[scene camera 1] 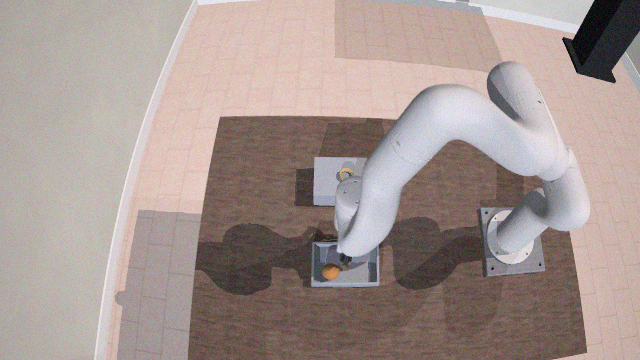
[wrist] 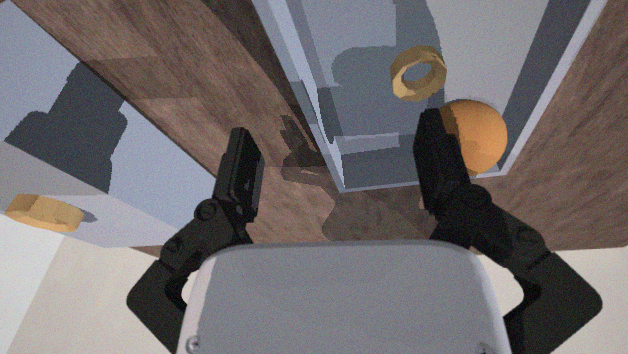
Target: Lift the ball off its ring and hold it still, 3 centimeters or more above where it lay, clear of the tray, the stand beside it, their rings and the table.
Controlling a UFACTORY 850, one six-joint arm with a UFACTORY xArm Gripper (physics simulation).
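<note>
The orange ball (scene camera 1: 330, 271) (wrist: 482, 137) lies inside the grey tray (scene camera 1: 345, 285) (wrist: 556, 85), near a corner and beside the yellow ring (wrist: 419, 93) on the tray floor, not on that ring. My gripper (wrist: 332, 136) is wide open with nothing between its fingers. In the wrist view its right finger overlaps the ball's left edge, and the ball shows outside that finger; whether they touch is unclear. The left finger shows over the gap between tray and stand. In the scene view the arm hides most of the gripper.
The grey stand (scene camera 1: 325, 185) (wrist: 155, 150) is a raised block beside the tray on the brown table (scene camera 1: 250, 175) (wrist: 575, 200). A second yellow ring (scene camera 1: 346, 170) (wrist: 45, 215) lies on its top. The arm passes over the stand's right part and the tray's back edge.
</note>
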